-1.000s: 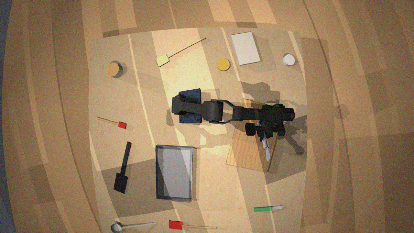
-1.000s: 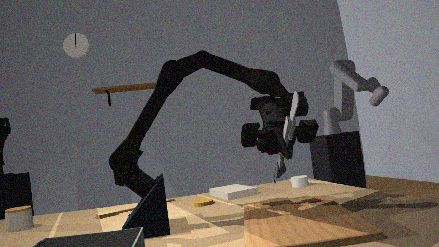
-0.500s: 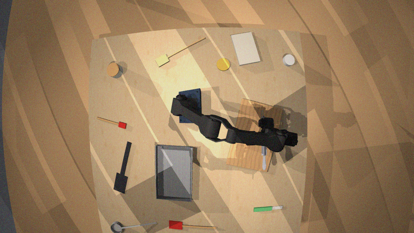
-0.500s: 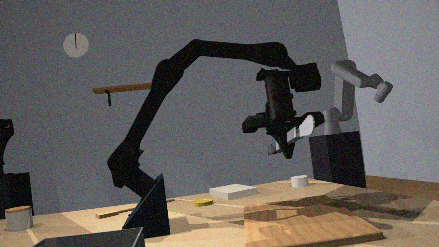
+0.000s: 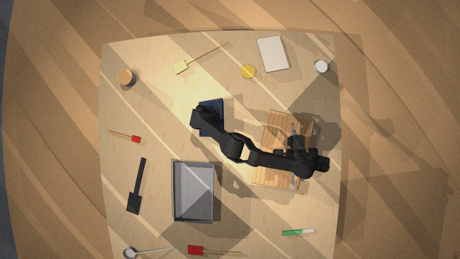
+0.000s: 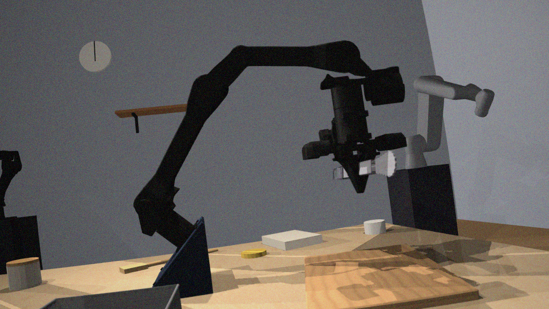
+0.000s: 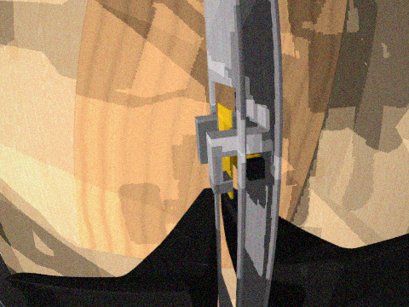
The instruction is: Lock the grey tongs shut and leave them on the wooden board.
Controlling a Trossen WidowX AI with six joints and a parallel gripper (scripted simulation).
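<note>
Right now my gripper tip is 40 mm past the yellow marker and 40 mm below it. The rest, counted from my gripper tip: wooden board (150 mm below); yellow disc (390 mm behind, 180 mm to the right, 150 mm below); green-handled knife (440 mm ahead, 120 mm to the left, 150 mm below).
</note>
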